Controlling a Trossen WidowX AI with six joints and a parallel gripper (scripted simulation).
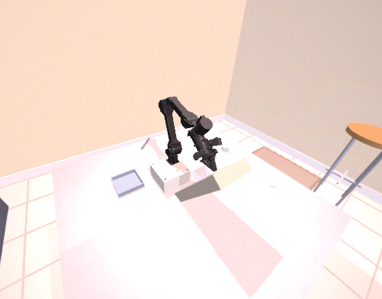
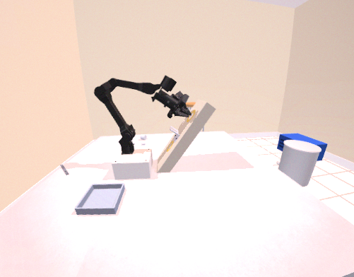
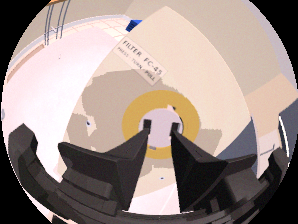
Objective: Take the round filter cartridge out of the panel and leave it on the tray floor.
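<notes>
My gripper tip is 20 mm short of the round filter cartridge and 10 mm above it. Also, from my gripper tip: grey tray (430 mm behind, 260 mm to the right, 280 mm below).
</notes>
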